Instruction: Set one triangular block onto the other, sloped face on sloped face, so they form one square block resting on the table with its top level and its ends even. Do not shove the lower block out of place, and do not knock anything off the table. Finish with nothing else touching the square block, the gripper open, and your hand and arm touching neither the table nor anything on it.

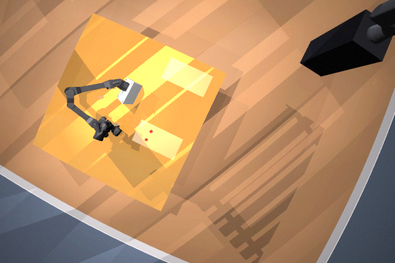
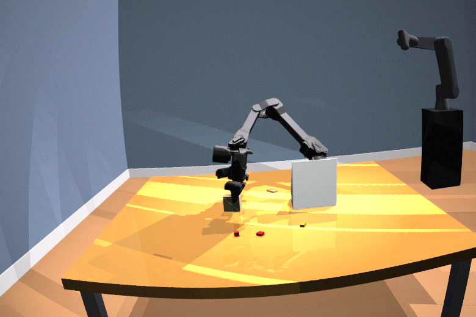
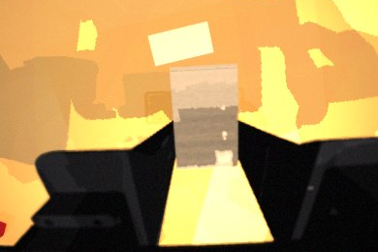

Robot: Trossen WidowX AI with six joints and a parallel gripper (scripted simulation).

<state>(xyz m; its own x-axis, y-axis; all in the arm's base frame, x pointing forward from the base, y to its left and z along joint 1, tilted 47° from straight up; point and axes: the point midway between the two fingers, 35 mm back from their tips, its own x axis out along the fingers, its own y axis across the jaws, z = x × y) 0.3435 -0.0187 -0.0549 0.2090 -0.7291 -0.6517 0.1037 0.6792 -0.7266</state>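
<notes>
Right now the triangular block is 10 mm behind my gripper tip and 10 mm above it. From my gripper tip the other things lie so: flat dark piece: 250 mm to the right, 140 mm behind, 40 mm below; yellow cube: 260 mm behind, 220 mm to the left, 30 mm below.
</notes>
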